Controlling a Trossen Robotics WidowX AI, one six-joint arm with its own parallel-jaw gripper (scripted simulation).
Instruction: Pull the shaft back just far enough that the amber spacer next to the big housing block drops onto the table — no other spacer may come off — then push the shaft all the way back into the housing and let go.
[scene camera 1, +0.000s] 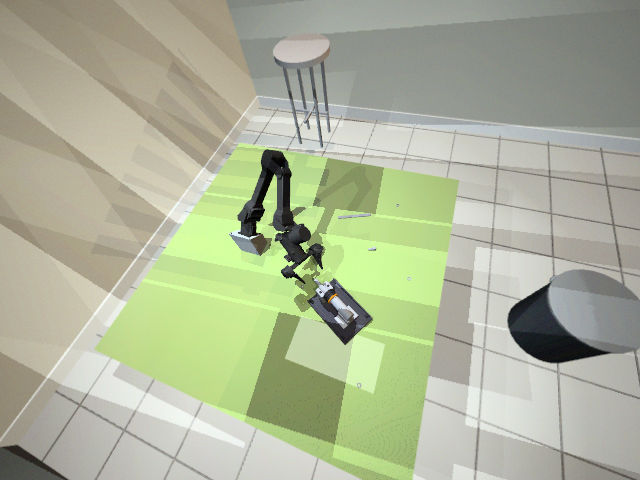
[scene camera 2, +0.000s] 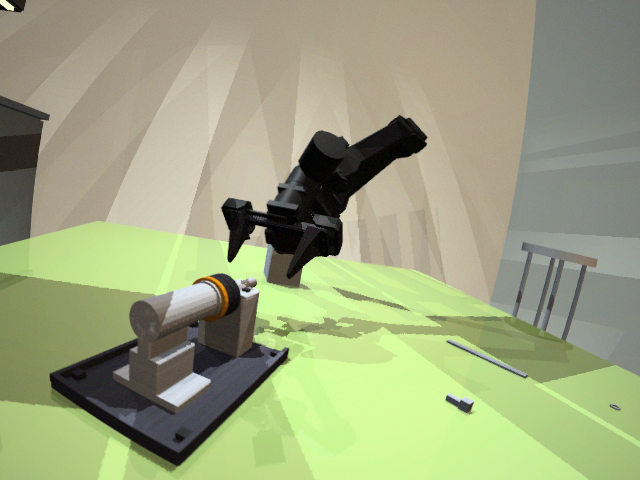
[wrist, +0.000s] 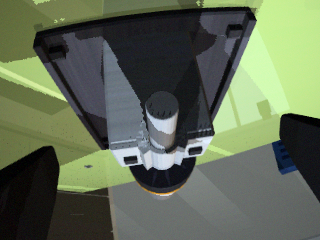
My gripper (scene camera 2: 257, 268) is open and holds nothing. I also see a grey housing block (scene camera 2: 168, 390).
My gripper is seen too in scene camera 1 (scene camera 1: 313, 276) and in the wrist view (wrist: 172, 142). The grey housing block is seen too in scene camera 1 (scene camera 1: 344, 315) and in the wrist view (wrist: 106, 68).
